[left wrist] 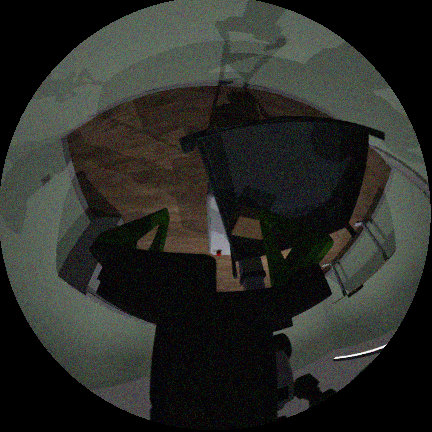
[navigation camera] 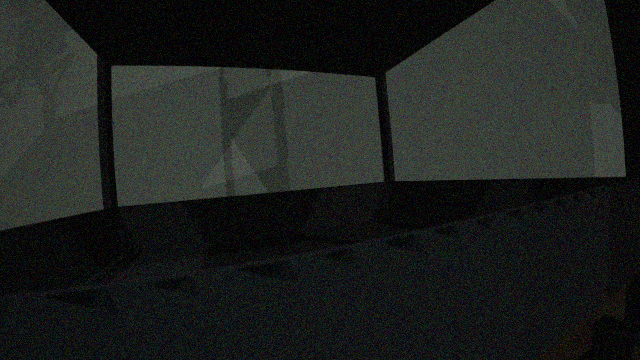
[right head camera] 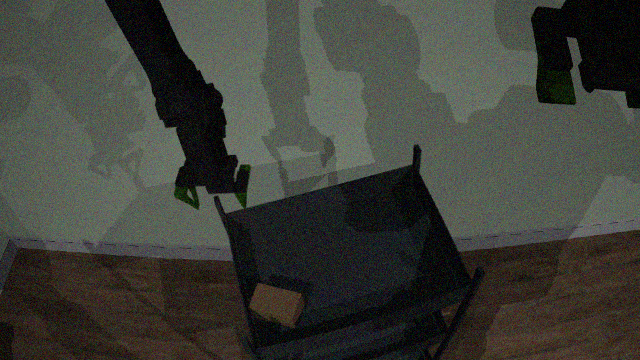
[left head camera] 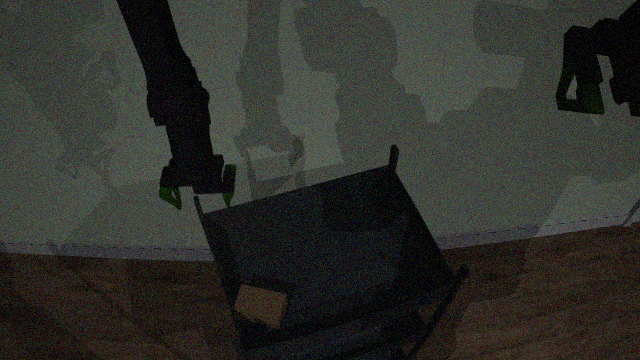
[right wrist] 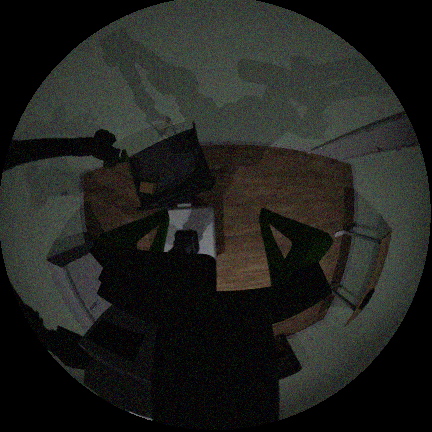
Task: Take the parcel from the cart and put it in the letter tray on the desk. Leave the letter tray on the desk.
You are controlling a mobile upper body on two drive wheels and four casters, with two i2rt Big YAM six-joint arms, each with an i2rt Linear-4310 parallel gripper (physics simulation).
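Places are measured from the left arm's base along level axes (x right, y ahead, z up), in centimetres.
Where they show: left gripper, fingertip midpoint: (left wrist: pixel 213 212) (right head camera: pixel 221 206) (left head camera: pixel 204 206) (right wrist: pixel 121 161); right gripper, fingertip midpoint: (right head camera: pixel 585 97) (left head camera: pixel 596 106) (right wrist: pixel 213 212).
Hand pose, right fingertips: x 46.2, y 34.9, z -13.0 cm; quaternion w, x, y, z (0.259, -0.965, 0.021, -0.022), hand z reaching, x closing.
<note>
After its pixels a point has its place.
The brown parcel (left head camera: pixel 261 305) @[x 10.1, y 45.5, z -69.7 cm] (right head camera: pixel 276 304) @[x 10.2, y 45.5, z -69.7 cm] (left wrist: pixel 247 227) @[x 8.7, y 46.8, z -69.7 cm] (right wrist: pixel 147 187) @[x 10.9, y 45.9, z -69.7 cm] lies on the top shelf of the dark cart (left head camera: pixel 330 250) @[x 24.1, y 60.9, z -74.7 cm] (right head camera: pixel 360 250) @[x 26.0, y 60.8, z -74.7 cm] (left wrist: pixel 290 165) @[x 18.5, y 61.3, z -74.7 cm] (right wrist: pixel 172 165) @[x 25.2, y 58.1, z -74.7 cm], near the corner at the lower left in both head camera views. My left gripper (left head camera: pixel 205 206) @[x 0.5, y 60.2, z -57.9 cm] (right head camera: pixel 221 206) @[x 0.5, y 60.2, z -57.9 cm] (left wrist: pixel 213 212) @[x 0.5, y 60.2, z -57.9 cm] is open and empty. It shows by the cart's upper left corner post in the head views, apart from the parcel. My right gripper (left head camera: pixel 607 112) @[x 46.1, y 34.8, z -13.0 cm] (right head camera: pixel 595 104) @[x 46.1, y 34.8, z -13.0 cm] (right wrist: pixel 213 212) @[x 46.1, y 34.8, z -13.0 cm] is open and empty, at the upper right in the head views, away from the cart. I cannot make out the letter tray or desk.
Corner posts (left head camera: pixel 393 157) @[x 38.9, y 77.9, z -65.2 cm] (right head camera: pixel 417 157) @[x 39.1, y 77.7, z -65.0 cm] (navigation camera: pixel 384 130) @[x 38.8, y 78.2, z -111.6 cm] stand up from the cart. A pale wall (left head camera: pixel 450 165) @[x 64.9, y 100.2, z -92.8 cm] (right head camera: pixel 480 165) @[x 64.7, y 100.1, z -92.8 cm] rises beyond it, above the wooden floor (left head camera: pixel 550 300) @[x 119.1, y 66.7, z -141.0 cm] (right head camera: pixel 575 300) @[x 115.2, y 69.1, z -141.0 cm]. A dark grey box-like piece (left wrist: pixel 85 245) @[x -127.2, y -10.1, z -95.1 cm] shows at the left of the left wrist view.
</note>
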